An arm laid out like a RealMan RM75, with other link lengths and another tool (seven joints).
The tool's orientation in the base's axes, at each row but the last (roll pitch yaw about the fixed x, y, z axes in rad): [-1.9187 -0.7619 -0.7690]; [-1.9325 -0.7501 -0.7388]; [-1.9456 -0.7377 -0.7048]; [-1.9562 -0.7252 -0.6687]
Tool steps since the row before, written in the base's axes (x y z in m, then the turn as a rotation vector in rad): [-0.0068 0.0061 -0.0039 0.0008 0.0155 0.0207]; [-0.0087 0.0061 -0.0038 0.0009 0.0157 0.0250]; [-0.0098 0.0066 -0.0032 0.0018 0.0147 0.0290]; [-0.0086 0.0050 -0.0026 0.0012 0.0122 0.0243]
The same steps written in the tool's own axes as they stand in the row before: [-0.0093 -0.0032 -0.0015 0.0069 -0.0247 0.0035]; [-0.0103 -0.0036 -0.0028 0.0098 -0.0277 0.0026]; [-0.0108 -0.0047 -0.0033 0.0135 -0.0296 0.0016]; [-0.0091 -0.0037 -0.0030 0.0112 -0.0248 0.0011]
